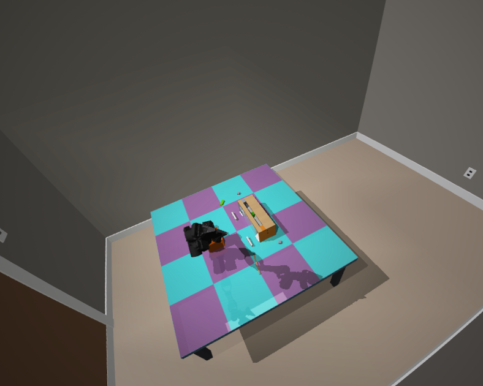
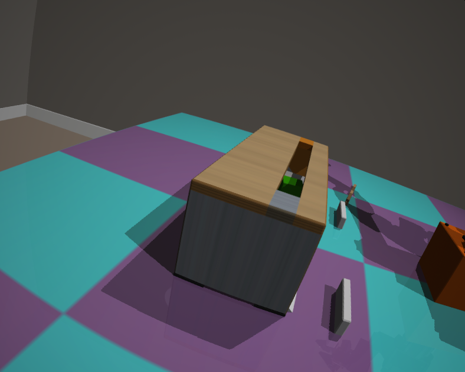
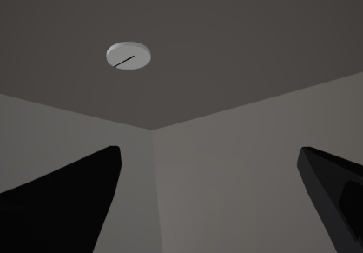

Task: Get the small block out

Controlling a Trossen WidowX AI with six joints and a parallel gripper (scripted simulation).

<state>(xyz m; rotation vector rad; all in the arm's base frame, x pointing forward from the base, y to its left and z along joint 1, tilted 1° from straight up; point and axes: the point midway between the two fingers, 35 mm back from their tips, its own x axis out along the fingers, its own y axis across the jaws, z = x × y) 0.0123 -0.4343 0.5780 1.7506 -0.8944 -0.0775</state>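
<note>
Right now my gripper tip is 59 cm above the green block, 47 cm to the right of it and 33 cm short of it. Also, from my gripper tip: wooden-topped box: 62 cm below, 45 cm to the left, 32 cm ahead; then thin brown stick: 68 cm below, 17 cm ahead, 12 cm to the left.
</note>
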